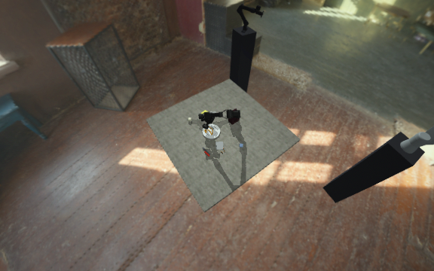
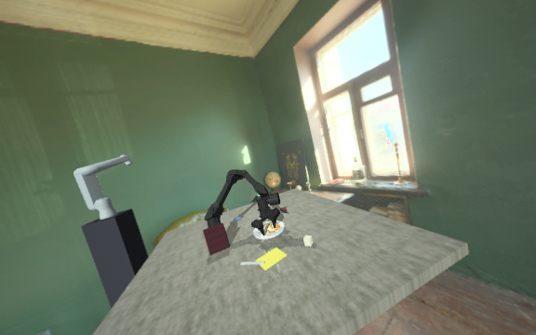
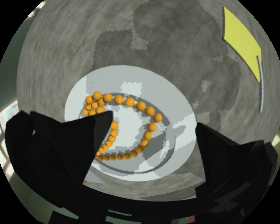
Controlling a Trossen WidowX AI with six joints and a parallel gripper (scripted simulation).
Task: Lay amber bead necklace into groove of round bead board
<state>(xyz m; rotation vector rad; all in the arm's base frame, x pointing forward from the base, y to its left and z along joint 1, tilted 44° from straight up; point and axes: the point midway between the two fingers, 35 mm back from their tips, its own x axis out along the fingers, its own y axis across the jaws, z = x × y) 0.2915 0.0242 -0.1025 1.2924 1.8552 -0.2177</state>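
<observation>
The board lies 10 mm ahead of my gripper tip, 60 mm to the left of it and 20 mm below it. From my gripper tip the other things lie so: white stick 130 mm behind, 190 mm to the right, 20 mm below; then small white cube 150 mm ahead, 210 mm to the right; then yellow card 40 mm behind, 200 mm to the right, 20 mm below.
</observation>
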